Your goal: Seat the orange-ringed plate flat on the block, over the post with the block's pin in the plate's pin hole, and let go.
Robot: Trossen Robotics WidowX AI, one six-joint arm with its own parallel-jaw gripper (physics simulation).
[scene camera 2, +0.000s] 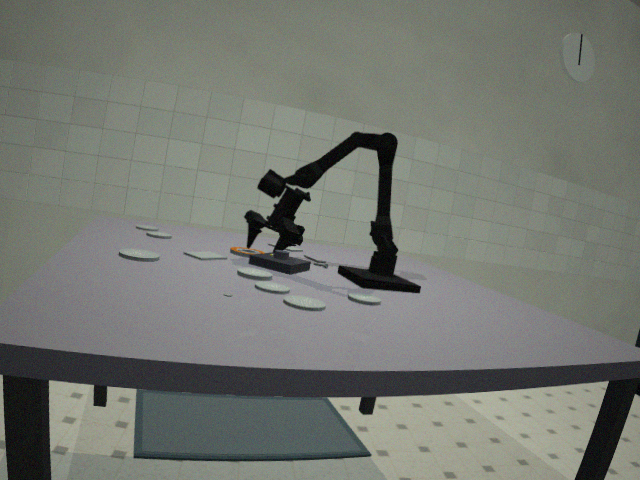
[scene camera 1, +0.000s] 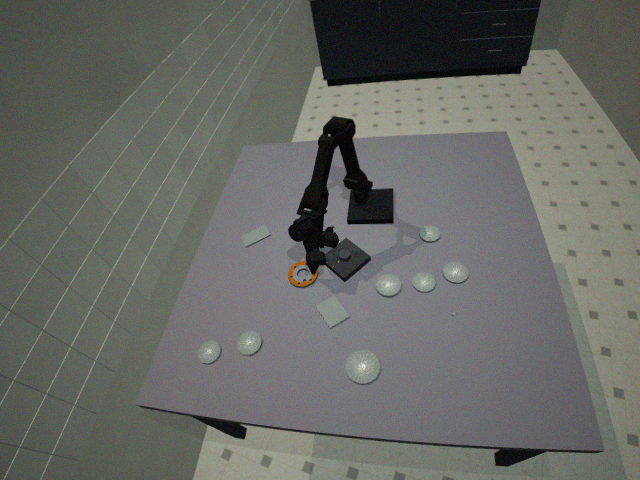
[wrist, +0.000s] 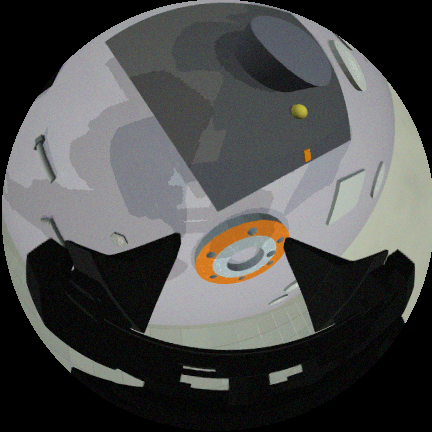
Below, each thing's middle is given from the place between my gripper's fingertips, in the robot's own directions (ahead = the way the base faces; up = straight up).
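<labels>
Plate (wrist: 262, 230): my hand 10 mm above it, 30 mm short of it, 30 mm to the left of it. Round post (wrist: 280, 58): 20 mm above my hand, 20 mm behind, 120 mm to the left.
</labels>
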